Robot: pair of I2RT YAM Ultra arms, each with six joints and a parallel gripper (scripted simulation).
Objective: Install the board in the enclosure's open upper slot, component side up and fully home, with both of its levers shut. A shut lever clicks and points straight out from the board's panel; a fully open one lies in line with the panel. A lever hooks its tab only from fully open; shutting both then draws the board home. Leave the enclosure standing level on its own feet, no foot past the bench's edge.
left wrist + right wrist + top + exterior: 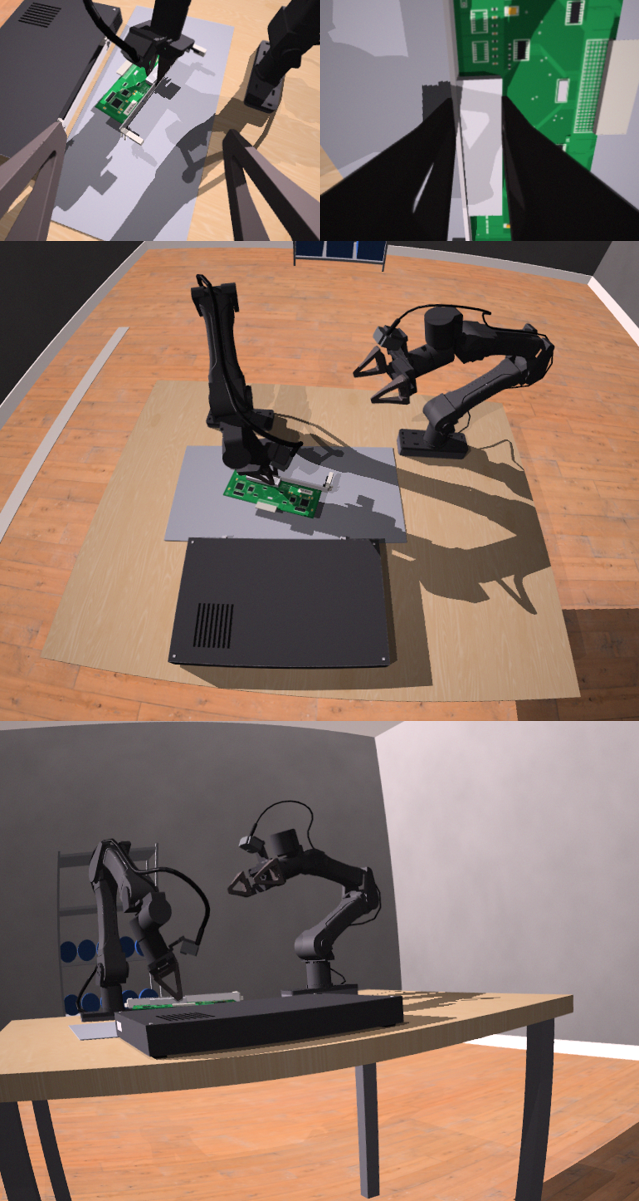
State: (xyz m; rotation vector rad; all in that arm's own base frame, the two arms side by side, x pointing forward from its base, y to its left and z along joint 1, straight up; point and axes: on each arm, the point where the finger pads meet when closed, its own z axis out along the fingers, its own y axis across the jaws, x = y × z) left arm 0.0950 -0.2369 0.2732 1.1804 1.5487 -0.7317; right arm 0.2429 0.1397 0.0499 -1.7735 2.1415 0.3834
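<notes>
My right hand is 10 mm past the green board, 10 mm to the right of it and 10 mm above it. Round my right hand: grey mat: 10 mm behind, 30 mm to the left, 70 mm below; black enclosure: 260 mm ahead, 80 mm to the left, 30 mm below.
</notes>
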